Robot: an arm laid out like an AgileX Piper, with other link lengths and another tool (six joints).
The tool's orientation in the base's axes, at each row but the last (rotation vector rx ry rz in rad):
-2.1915, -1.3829, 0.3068
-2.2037, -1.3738, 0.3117
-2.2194, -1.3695, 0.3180
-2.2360, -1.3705, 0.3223
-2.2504, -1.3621, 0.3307
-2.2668, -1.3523, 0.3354
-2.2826, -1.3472, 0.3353
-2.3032, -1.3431, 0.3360
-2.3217, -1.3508, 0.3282
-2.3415, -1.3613, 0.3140
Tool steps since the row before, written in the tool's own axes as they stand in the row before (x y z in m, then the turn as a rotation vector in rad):
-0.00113, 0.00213, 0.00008, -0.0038, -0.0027, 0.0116
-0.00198, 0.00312, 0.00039, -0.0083, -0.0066, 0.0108
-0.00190, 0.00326, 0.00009, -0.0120, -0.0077, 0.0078
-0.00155, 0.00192, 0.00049, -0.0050, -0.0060, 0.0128
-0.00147, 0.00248, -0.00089, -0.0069, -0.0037, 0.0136
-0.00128, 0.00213, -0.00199, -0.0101, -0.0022, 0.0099
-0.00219, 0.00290, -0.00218, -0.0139, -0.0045, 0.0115
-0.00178, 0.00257, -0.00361, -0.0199, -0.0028, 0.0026
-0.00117, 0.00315, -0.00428, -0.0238, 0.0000, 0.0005
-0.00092, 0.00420, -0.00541, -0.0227, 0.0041, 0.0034
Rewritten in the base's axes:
0.00109, -0.00170, -0.00132, -0.0090, 0.0011, -0.0086
0.00130, -0.00273, -0.00216, -0.0137, -0.0017, -0.0061
0.00157, -0.00283, -0.00194, -0.0149, -0.0055, -0.0033
0.00053, -0.00194, -0.00151, -0.0126, 0.0015, -0.0080
0.00159, -0.00250, -0.00059, -0.0121, -0.0008, -0.0100
0.00187, -0.00251, 0.00057, -0.0109, -0.0053, -0.0077
0.00207, -0.00368, 0.00035, -0.0152, -0.0072, -0.0080
0.00259, -0.00357, 0.00184, -0.0131, -0.0154, -0.0012
0.00358, -0.00343, 0.00224, -0.0120, -0.0205, -0.0007
0.00491, -0.00391, 0.00289, -0.0094, -0.0207, -0.0052

